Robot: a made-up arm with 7 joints.
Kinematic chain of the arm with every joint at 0, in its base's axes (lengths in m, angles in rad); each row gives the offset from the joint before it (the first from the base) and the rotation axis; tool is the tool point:
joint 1: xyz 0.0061 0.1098 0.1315 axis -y
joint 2: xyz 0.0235 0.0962 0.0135 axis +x
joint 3: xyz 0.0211 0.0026 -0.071 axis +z
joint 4: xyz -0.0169 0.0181 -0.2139 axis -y
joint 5: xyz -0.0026 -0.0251 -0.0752 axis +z
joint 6: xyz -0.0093 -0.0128 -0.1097 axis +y
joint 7: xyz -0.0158 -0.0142 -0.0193 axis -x
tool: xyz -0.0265 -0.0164 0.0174
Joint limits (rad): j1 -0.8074..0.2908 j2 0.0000..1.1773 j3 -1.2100..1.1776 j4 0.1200..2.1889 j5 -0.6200..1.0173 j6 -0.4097..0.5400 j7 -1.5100..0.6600
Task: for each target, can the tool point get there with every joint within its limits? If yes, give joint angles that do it. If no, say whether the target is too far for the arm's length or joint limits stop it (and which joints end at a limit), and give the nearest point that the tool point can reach.
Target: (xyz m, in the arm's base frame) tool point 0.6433 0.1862 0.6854
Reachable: no: too far | nearest point 0.2173 0.3922 0.2158 | short by 0.667 m
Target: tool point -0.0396 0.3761 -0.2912
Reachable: yes | joints -0.6070 0.2684 0.8288 0.9533 0.6799 -0.0161 -1.1973
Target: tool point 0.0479 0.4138 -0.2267
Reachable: yes | joints -0.3923 0.8915 -0.3071 1.2131 0.6969 0.2946 -1.1221
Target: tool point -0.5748 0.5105 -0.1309
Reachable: no: too far | nearest point -0.3322 0.4340 -0.1610 | short by 0.256 m
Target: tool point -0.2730 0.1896 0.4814
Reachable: no: joint limits stop it (at a limit: joint 1, joint 2, joint 3, joint 4, joint 5, joint 6, joint 7) | nearest point 0.1383 0.3805 0.2566 | short by 0.506 m
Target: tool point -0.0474 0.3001 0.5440
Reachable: no: joint limits stop it (at a limit: joint 1, joint 2, joint 3, joint 4, joint 5, joint 6, joint 7) | nearest point 0.1147 0.4575 0.2771 | short by 0.350 m
